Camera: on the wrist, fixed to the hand. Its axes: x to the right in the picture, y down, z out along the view.
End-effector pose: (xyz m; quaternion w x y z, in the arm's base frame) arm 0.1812 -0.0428 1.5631 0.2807 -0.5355 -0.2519 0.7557
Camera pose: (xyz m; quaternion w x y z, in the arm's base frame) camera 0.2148 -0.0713 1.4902 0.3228 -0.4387 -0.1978 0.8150
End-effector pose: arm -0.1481 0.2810 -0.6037 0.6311 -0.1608 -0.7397 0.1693
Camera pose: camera -0.0987 0.3503 -0.6081 0.5858 -0.0716 -0.7670 0.2519
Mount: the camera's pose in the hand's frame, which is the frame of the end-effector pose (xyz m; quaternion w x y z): 0.0199 0.0649 -0.0515 0.9912 0.1055 -0.0791 -0.0106
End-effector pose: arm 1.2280 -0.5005 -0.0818 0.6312 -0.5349 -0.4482 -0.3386
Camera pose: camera 1.3047 -0.5370 -0.0888 0.6430 -0.4856 -0.5356 -0.2527
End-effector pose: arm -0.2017 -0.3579 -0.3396 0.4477 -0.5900 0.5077 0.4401
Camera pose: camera -0.2609 -0.4176 -0.3534 0.5508 -0.5082 0.5080 0.4246
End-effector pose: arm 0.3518 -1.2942 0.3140 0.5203 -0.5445 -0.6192 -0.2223
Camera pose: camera 0.4340 -1.3087 0.3313 0.5218 -0.4958 -0.6841 -0.1175
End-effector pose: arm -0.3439 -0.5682 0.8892 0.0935 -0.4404 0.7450 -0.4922
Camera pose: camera -0.4218 -0.5413 0.8678 0.1929 -0.4735 0.6745 -0.5326
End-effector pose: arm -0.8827 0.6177 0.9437 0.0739 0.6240 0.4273 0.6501
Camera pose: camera -0.9035 0.5659 1.0080 0.0481 0.6732 0.4929 0.5491
